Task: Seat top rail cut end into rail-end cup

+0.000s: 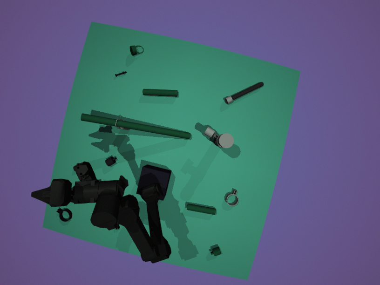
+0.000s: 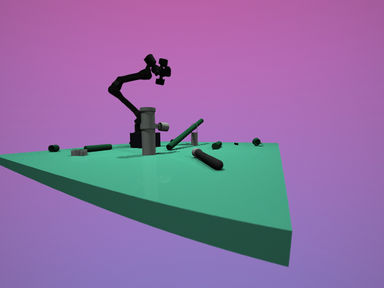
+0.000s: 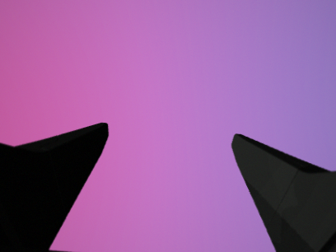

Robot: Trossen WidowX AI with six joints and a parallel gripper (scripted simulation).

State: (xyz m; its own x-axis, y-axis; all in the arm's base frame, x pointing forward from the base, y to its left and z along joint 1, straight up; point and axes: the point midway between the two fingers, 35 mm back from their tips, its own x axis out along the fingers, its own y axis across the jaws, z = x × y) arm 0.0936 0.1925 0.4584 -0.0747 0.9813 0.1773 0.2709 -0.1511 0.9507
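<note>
Now: the grey rail-end cup 20 cm ahead of my gripper tip, 50 cm to the right of it and 44 cm below it. The rest, counted from my gripper tip: short post (24 cm ahead, 3 cm to the right, 46 cm below); bolt (54 cm ahead, 3 cm to the left, 56 cm below); spare loop cap (68 cm ahead, 7 cm to the right, 55 cm below).
</note>
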